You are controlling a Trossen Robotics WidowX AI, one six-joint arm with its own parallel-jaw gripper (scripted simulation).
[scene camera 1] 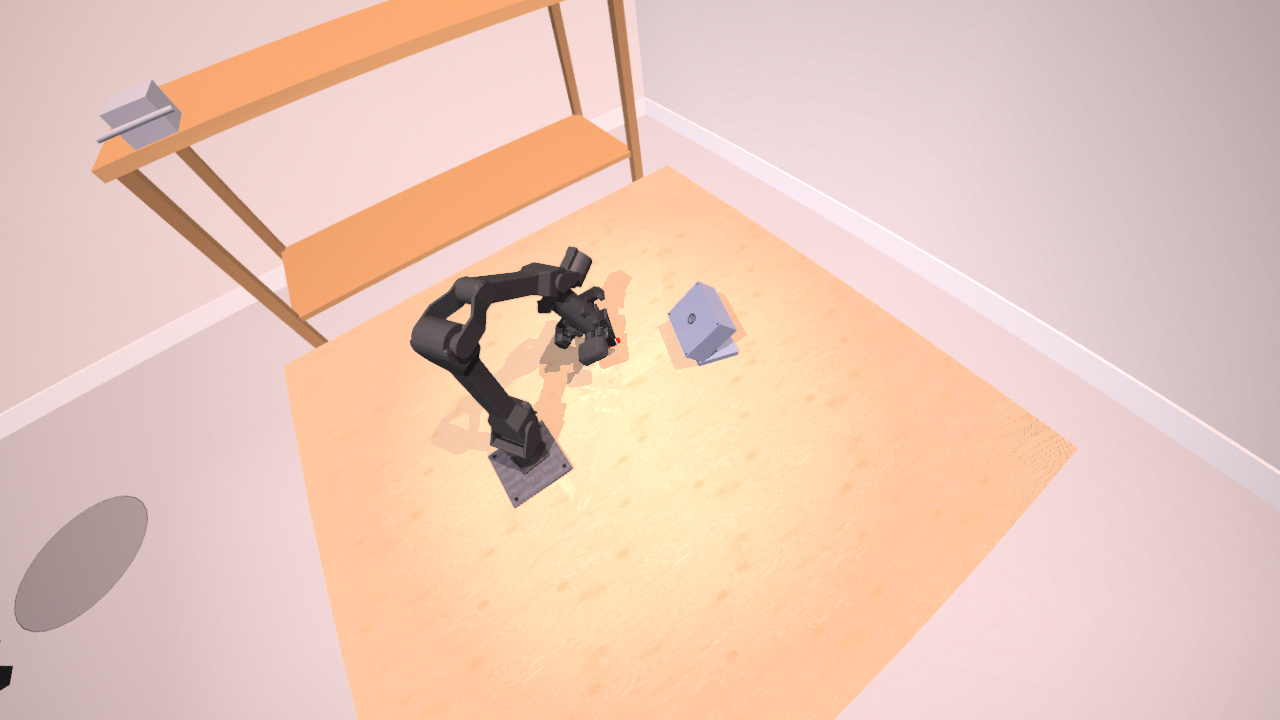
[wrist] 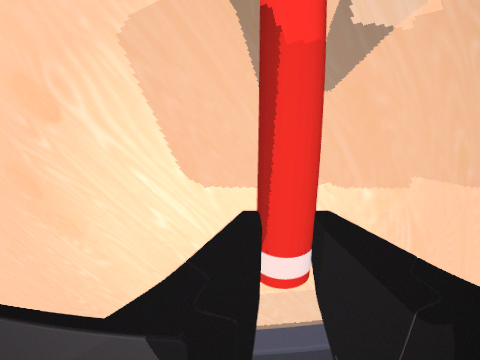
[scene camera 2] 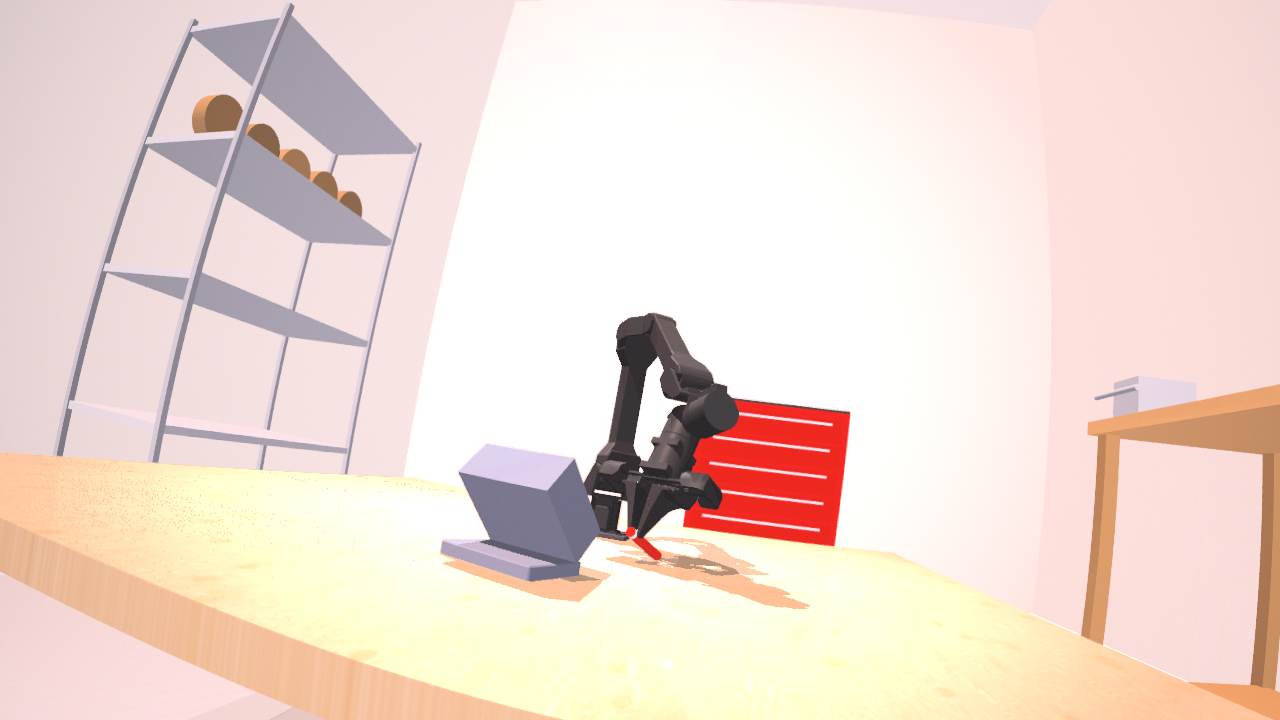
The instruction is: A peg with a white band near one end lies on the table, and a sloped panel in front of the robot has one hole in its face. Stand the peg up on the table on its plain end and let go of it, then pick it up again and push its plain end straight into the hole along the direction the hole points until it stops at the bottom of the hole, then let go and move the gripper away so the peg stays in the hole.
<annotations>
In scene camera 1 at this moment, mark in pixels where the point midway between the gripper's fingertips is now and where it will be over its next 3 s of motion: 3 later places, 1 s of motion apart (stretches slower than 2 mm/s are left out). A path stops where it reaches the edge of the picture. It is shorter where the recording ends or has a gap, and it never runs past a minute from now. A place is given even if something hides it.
The gripper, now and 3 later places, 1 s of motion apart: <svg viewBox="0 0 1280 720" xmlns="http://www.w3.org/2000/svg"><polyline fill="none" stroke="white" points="614,342 608,339 602,336 595,337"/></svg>
</annotations>
